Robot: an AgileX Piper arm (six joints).
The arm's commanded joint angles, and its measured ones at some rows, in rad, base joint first. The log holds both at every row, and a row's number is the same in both.
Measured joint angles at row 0:
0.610 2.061 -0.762 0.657 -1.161 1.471
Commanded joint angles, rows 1 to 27:
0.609 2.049 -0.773 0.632 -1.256 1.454
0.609 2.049 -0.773 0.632 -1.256 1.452
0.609 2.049 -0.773 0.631 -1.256 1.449
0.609 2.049 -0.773 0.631 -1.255 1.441
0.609 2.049 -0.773 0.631 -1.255 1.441
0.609 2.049 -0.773 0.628 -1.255 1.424
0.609 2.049 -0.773 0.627 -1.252 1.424
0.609 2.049 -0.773 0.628 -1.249 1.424
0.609 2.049 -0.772 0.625 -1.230 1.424
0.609 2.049 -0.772 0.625 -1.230 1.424
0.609 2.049 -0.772 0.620 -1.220 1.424
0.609 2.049 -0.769 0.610 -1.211 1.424
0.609 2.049 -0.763 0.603 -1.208 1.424
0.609 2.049 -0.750 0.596 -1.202 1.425
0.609 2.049 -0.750 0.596 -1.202 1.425
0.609 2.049 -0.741 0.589 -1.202 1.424
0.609 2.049 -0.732 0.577 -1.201 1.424
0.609 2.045 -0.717 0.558 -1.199 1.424
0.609 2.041 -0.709 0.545 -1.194 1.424
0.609 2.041 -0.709 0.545 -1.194 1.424
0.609 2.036 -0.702 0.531 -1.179 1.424
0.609 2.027 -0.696 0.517 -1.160 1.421
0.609 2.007 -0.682 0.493 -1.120 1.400
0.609 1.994 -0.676 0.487 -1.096 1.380
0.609 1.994 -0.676 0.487 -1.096 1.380
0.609 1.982 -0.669 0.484 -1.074 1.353
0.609 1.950 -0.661 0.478 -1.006 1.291
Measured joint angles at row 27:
0.614 1.997 -0.672 0.506 -1.086 1.380
